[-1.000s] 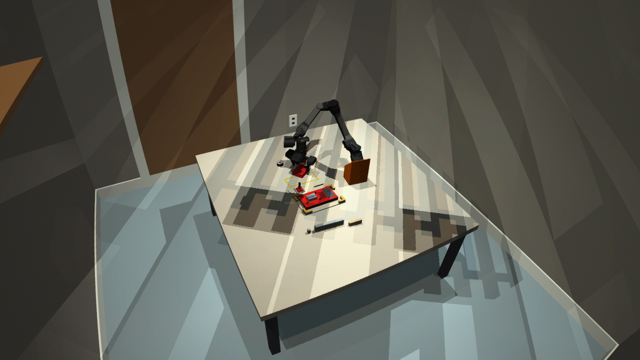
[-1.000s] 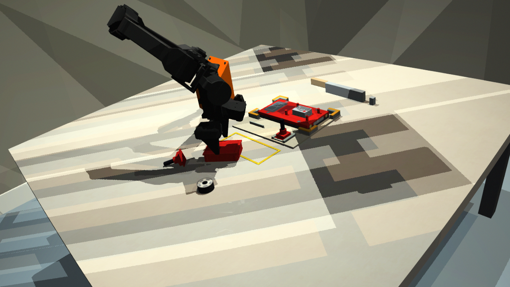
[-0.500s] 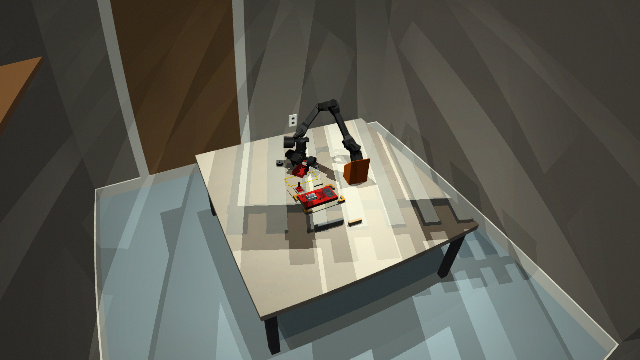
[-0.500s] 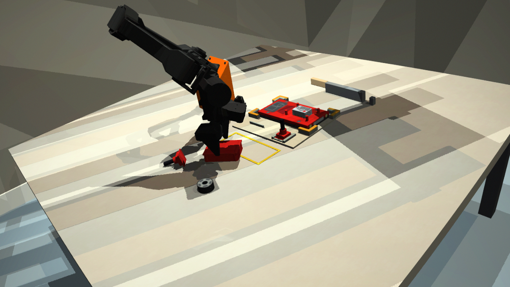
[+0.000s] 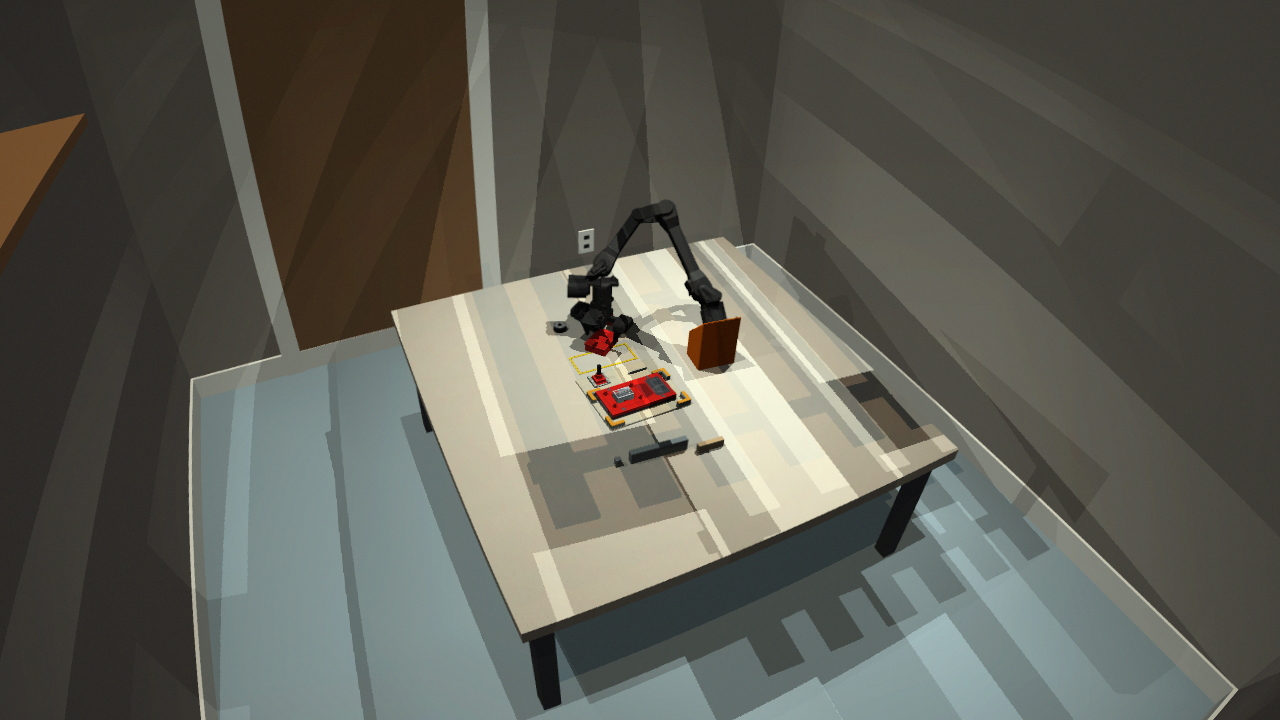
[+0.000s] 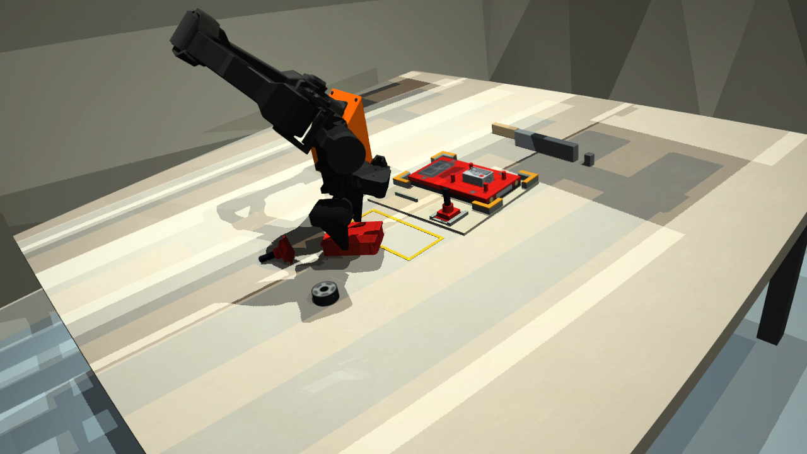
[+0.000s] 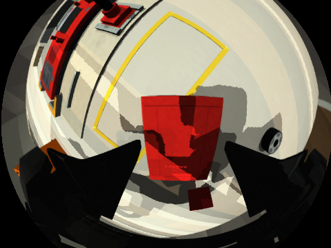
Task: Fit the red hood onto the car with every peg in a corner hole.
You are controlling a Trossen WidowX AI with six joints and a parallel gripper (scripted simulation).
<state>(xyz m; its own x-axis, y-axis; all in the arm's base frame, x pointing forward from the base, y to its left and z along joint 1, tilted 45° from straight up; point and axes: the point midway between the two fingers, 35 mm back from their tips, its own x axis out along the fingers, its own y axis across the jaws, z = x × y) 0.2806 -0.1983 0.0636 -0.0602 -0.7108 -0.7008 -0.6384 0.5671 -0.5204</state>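
Right now the red hood is right at my gripper tip. The rest, counted from my gripper tip: black wheel: 12 cm to the right, 9 cm ahead, 1 cm below.
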